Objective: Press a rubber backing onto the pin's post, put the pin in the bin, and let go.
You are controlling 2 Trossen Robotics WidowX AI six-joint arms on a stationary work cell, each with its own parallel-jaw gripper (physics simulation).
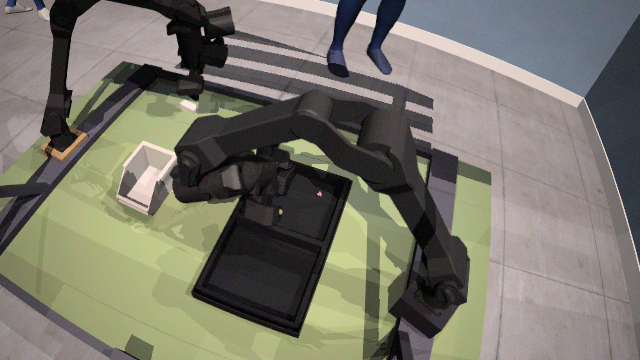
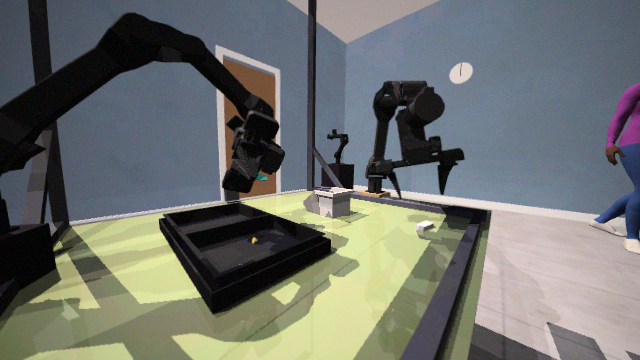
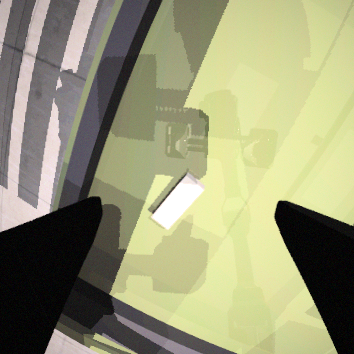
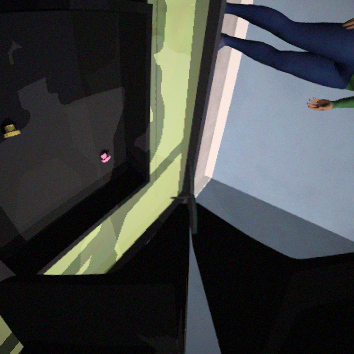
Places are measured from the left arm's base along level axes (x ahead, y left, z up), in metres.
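Pixels of known places: left gripper, fingertip midpoint: [image 2: 420,196] [image 3: 189,207]; right gripper, fingertip midpoint: [image 1: 293,165] [image 2: 252,179] [image 4: 187,211]; left arm's base, link origin: [image 1: 63,141] [image 2: 374,191]; right arm's base, link origin: [image 1: 435,295].
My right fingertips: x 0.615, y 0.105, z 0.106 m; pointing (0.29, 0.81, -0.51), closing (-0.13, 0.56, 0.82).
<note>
Ahead of a thing's pixels: the offset from my right fingertips to its top centre. "*": to the spot under its first point.
My right gripper [image 4: 187,211] [image 2: 259,175] is shut on a thin teal pin @(dx -0.014, dy -0.012, dz +0.015 m) [image 4: 192,214] [image 2: 262,177], seen edge-on between the fingertips, its post pointing sideways. It hangs over the far compartment of the black tray @(dx +0.011, dy -0.080, dz -0.101 m) [image 1: 247,307] [image 2: 247,289] [image 4: 137,105]. A yellow rubber backing @(dx -0.012, dy -0.023, dz -0.123 m) [image 1: 280,211] [image 2: 254,240] [image 4: 10,130] and a pink backing @(dx +0.047, dy +0.058, dz -0.123 m) [image 1: 319,193] [image 4: 105,156] lie on that compartment's floor. The white bin @(* dx -0.332, dy -0.046, dz -0.133 m) [image 1: 154,168] [image 2: 333,203] stands beyond the tray. My left gripper [image 3: 189,207] [image 2: 420,186] [image 1: 190,89] is open and empty, high above a white block @(dx -0.382, dy +0.180, dz -0.127 m) [image 3: 177,205] [image 1: 188,106] [image 2: 424,225].
The tray's near compartment holds nothing. A dark raised rim [image 2: 454,257] [image 3: 105,116] edges the green table. A person's legs [image 1: 358,53] stand on the floor past the table's far side. A dark post [image 2: 311,93] rises behind the bin.
</note>
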